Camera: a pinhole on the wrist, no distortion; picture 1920 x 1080 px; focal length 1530.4 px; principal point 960.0 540.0 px. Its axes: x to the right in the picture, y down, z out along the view. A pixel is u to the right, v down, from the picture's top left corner.
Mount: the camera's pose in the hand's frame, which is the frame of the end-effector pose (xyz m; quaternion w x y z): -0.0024 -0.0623 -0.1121 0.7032 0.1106 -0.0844 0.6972
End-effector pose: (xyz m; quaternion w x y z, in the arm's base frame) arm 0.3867 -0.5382 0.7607 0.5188 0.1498 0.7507 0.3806
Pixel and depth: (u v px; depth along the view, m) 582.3 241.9 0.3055
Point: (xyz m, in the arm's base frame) 0.5377 -0.5761 0.5301
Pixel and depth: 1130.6 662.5 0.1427
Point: 0.4315 -0.5883 0.6988
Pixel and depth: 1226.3 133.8 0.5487
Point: 0.7282 -0.3357 0.4889
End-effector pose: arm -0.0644 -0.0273 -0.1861 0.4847 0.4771 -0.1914 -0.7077
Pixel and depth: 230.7 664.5 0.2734
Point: -0.2950 0.0848 -0.3156
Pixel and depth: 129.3 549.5 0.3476
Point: -0.3822 0.0902 -0.3567
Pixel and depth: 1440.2 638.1 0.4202
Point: -0.3718 -0.0564 -0.0617
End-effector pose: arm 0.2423 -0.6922 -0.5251 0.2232 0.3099 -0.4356 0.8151
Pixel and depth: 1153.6 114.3 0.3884
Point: 0.3184 -0.8472 -0.2557
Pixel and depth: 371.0 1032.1 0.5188
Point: 0.7068 -0.7877 -0.2612
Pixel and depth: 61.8 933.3 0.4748
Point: 0.6973 -0.6947 -0.2232
